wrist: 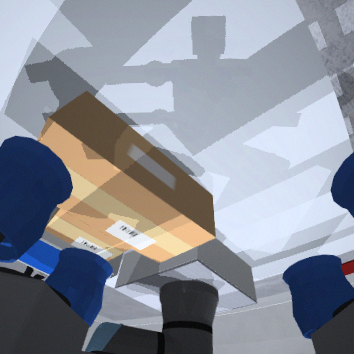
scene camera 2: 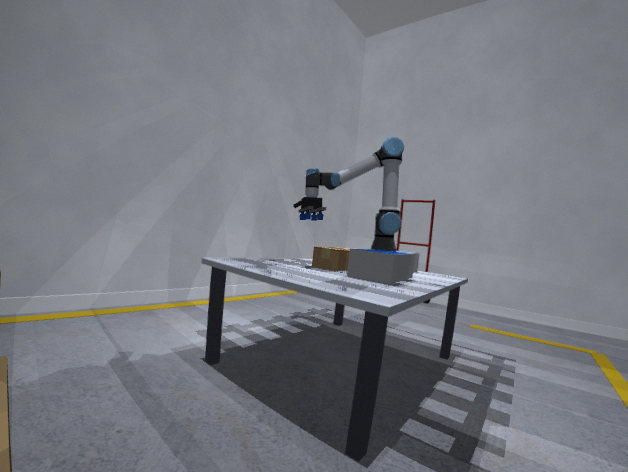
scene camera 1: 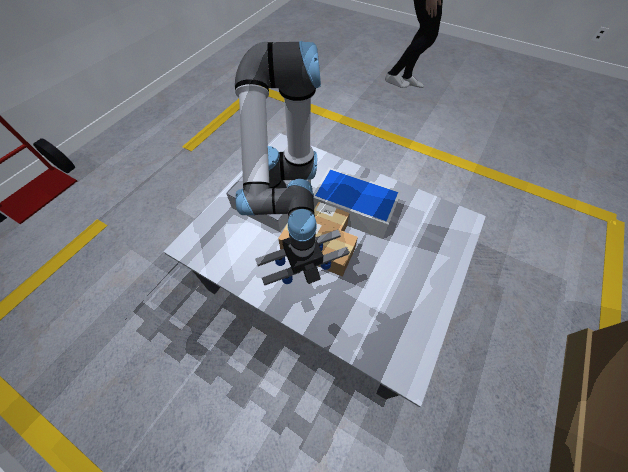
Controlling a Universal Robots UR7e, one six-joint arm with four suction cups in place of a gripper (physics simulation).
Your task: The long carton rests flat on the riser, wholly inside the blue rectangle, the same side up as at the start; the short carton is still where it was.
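Pixels of known places: hand at its tool point: (wrist: 197, 235) (scene camera 2: 310, 219); arm's base at its link origin: (wrist: 188, 292).
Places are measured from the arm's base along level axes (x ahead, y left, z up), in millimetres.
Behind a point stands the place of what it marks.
The long carton (scene camera 1: 341, 264) @(x 442, y -199, z -8 mm) (scene camera 2: 327, 258) @(x 455, y -113, z -56 mm) (wrist: 125, 200) @(x 312, y -160, z -6 mm) lies flat on the table in front of the riser, partly behind the gripper in scene camera 1; its top with tape and a barcode label shows in the wrist view. The short carton (scene camera 1: 337, 218) @(x 339, y -3, z -6 mm) (wrist: 69, 232) @(x 333, y 4, z -6 mm) lies close behind it, largely hidden in the wrist view. The grey riser (scene camera 1: 378, 226) @(x 512, y 51, z -28 mm) (scene camera 2: 370, 263) @(x 548, y 154, z -40 mm) has a blue rectangle (scene camera 1: 355, 195) @(x 365, y 138, z 11 mm) (wrist: 39, 253) @(x 349, y 128, z 11 mm) on top, with no carton on it. My gripper (scene camera 1: 304, 262) @(x 338, y -322, z 136 mm) (scene camera 2: 311, 216) is open and hangs high above the table near the long carton, its four blue cups touching nothing.
A low grey box (wrist: 227, 257) @(x -24, y -112, z -75 mm) stands near the arm's base. The white table (scene camera 1: 406, 324) @(x 759, y -278, z -109 mm) (scene camera 2: 284, 284) @(x 925, y 17, z -122 mm) carries everything. A red hand truck (scene camera 1: 38, 195) (scene camera 2: 430, 233) stands beyond the table, and a large brown box (scene camera 1: 604, 406) stands on the floor. A person (scene camera 1: 423, 38) stands behind.
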